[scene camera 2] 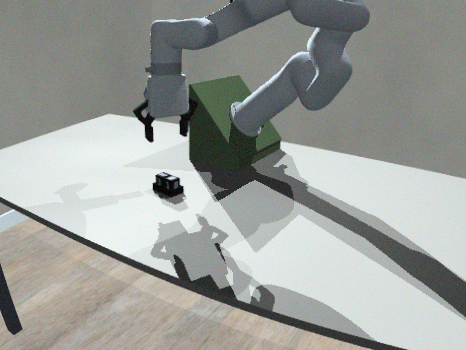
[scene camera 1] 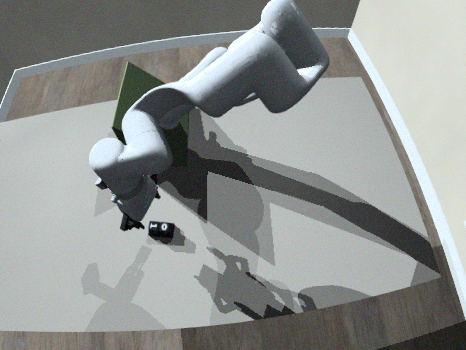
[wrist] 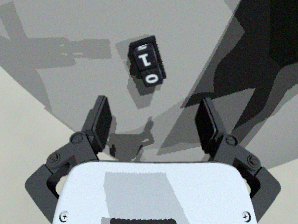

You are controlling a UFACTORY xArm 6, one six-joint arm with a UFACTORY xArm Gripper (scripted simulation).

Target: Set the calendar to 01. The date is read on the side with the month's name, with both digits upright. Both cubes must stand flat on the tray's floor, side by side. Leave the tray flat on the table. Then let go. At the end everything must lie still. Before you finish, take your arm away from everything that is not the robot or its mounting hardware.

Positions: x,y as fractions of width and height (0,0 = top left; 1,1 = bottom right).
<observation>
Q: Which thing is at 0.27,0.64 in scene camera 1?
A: My gripper.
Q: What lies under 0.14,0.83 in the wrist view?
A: My gripper.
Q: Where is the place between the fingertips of my gripper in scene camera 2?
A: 0.36,0.40
</observation>
